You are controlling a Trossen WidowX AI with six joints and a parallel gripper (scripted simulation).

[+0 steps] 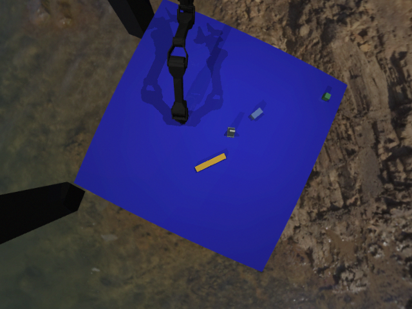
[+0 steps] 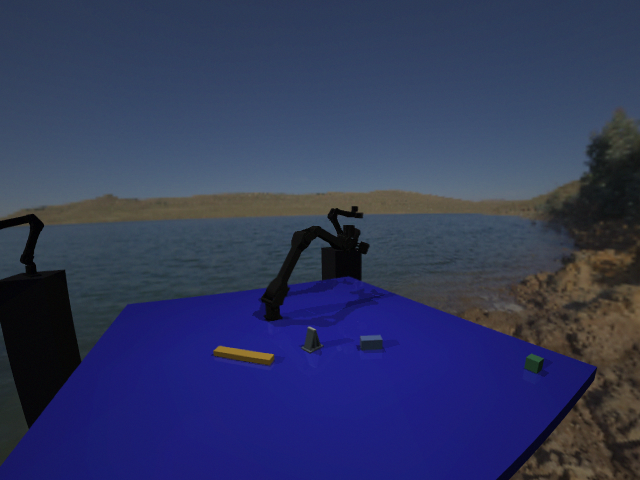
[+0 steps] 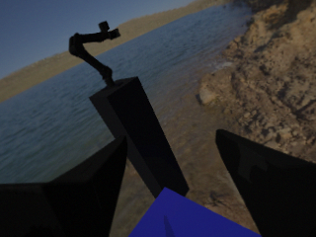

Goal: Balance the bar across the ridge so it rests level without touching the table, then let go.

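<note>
My gripper tip is now 76 cm to the left of the yellow bar, 55 cm short of it and 23 cm above it. Also, from my gripper tip: light blue block (67 cm ahead, 39 cm to the right, 23 cm below); then small green cube (102 cm ahead, 23 cm below, 9 cm to the right).
</note>
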